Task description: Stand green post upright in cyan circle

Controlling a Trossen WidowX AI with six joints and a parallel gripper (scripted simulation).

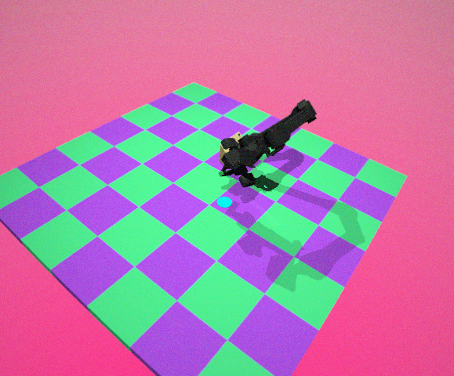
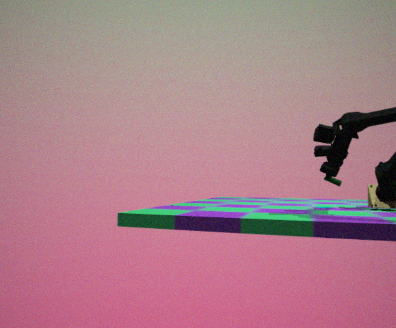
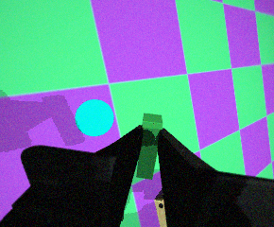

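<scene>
My gripper tip is now 20 mm short of the cyan circle, 30 mm to the right of it and 120 mm above it. From my gripper tip the other things lie so: green post: 20 mm behind, 10 mm below.
</scene>
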